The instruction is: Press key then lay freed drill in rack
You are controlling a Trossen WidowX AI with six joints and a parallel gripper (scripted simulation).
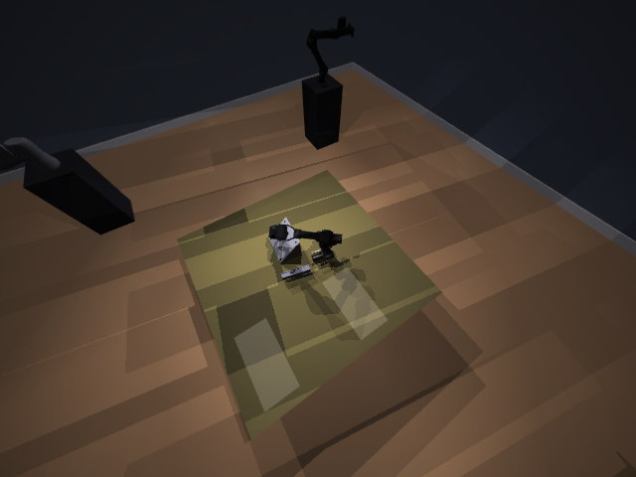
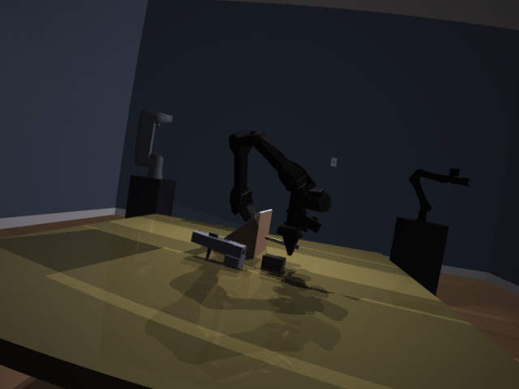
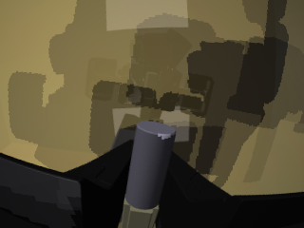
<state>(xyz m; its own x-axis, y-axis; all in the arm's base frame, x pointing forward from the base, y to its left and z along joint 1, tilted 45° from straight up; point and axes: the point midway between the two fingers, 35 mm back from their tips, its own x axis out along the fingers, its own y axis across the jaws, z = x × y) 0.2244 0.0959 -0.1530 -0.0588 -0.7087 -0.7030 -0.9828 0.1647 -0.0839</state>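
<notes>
Now: the drill 1 cm behind my gripper tip, 4 cm to the right of it and 4 cm above it. From my gripper tip the other things lie so: dark key (3 cm ahead, 25 cm to the right); dark block (1 cm behind, 5 cm to the right, 4 cm below); grey block-shaped holder (3 cm ahead, 23 cm to the right, 1 cm below).
</notes>
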